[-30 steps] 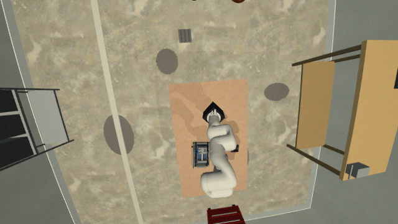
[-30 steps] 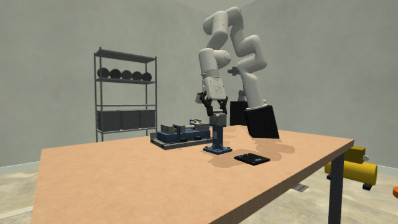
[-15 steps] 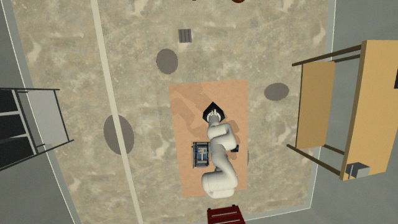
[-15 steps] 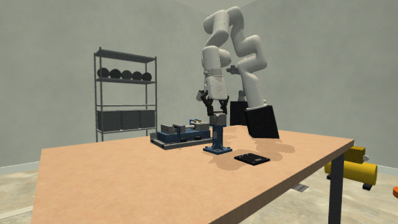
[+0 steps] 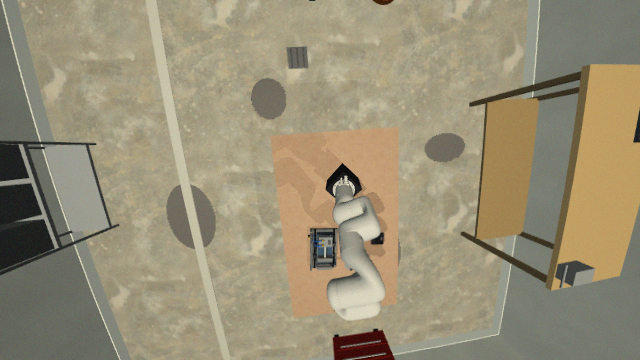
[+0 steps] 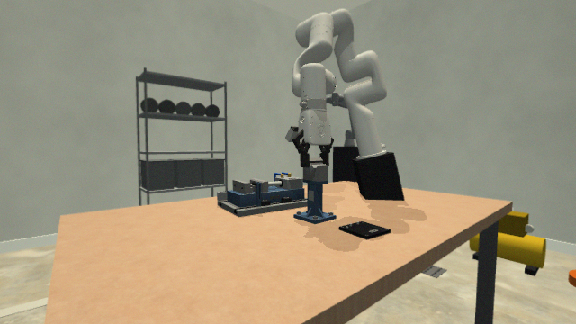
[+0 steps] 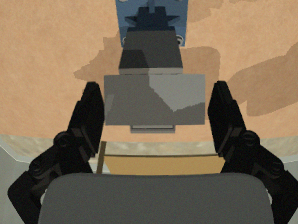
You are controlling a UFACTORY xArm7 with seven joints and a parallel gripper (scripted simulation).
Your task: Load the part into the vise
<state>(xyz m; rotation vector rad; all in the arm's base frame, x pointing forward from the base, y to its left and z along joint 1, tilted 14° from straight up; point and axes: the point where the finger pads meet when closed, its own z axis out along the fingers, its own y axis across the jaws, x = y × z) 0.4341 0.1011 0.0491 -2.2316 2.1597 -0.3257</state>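
My hand is 10 mm to the right of the grey block and 10 mm above it. Also, from my hand: black infeed plate 10 mm behind, 170 mm to the left, 160 mm below; work stop 90 mm ahead, 180 mm to the right, 80 mm below; grey V-block 20 mm to the left, 30 mm below.
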